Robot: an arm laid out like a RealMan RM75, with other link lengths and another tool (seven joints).
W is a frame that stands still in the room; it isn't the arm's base.
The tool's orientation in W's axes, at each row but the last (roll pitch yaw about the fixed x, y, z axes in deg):
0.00 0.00 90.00
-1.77 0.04 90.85
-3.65 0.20 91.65
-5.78 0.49 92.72
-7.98 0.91 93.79
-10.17 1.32 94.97
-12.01 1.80 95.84
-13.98 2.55 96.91
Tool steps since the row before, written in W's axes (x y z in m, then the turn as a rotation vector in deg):
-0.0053 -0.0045 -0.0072 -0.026 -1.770 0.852
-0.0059 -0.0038 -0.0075 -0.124 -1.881 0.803
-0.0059 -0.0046 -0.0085 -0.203 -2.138 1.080
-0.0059 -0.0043 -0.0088 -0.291 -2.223 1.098
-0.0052 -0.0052 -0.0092 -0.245 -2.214 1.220
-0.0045 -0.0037 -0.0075 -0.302 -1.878 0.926
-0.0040 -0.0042 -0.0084 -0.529 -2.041 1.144
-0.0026 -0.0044 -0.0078 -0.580 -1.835 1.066
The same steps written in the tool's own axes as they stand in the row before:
-0.0045 0.0053 -0.0072 -1.770 0.026 0.852
-0.0037 0.0062 -0.0073 -1.880 0.127 0.806
-0.0044 0.0066 -0.0081 -2.135 0.196 1.087
-0.0039 0.0070 -0.0082 -2.216 0.285 1.113
-0.0047 0.0068 -0.0084 -2.212 0.223 1.228
-0.0031 0.0061 -0.0066 -1.866 0.300 0.951
-0.0035 0.0061 -0.0074 -2.012 0.493 1.210
-0.0037 0.0049 -0.0070 -1.798 0.535 1.150

